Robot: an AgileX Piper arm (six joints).
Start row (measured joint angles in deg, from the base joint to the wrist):
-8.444 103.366 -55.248 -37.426 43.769 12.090
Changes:
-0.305 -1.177 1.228 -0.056 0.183 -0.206
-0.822 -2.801 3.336 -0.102 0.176 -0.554
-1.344 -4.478 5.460 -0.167 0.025 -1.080
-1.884 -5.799 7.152 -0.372 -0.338 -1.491
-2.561 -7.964 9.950 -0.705 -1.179 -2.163
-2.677 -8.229 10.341 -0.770 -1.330 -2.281
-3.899 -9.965 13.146 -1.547 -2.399 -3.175
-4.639 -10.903 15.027 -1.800 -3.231 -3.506
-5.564 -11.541 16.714 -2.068 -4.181 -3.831
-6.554 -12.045 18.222 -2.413 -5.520 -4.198
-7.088 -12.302 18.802 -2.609 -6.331 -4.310
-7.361 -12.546 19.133 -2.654 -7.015 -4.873
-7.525 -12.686 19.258 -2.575 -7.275 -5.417
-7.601 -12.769 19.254 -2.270 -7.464 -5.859
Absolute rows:
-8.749 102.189 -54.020 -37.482 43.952 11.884
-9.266 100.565 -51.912 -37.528 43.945 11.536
-9.788 98.888 -49.788 -37.593 43.794 11.010
-10.328 97.567 -48.096 -37.798 43.431 10.599
-11.005 95.402 -45.298 -38.131 42.590 9.927
-11.121 95.137 -44.907 -38.196 42.439 9.809
-12.343 93.401 -42.102 -38.973 41.370 8.915
-13.083 92.463 -40.221 -39.226 40.538 8.584
-14.008 91.825 -38.534 -39.494 39.588 8.259
-14.998 91.321 -37.026 -39.839 38.249 7.892
-15.532 91.064 -36.446 -40.035 37.438 7.780
-15.805 90.820 -36.115 -40.080 36.754 7.217
-15.969 90.680 -35.990 -40.001 36.494 6.673
-16.045 90.597 -35.994 -39.696 36.305 6.231

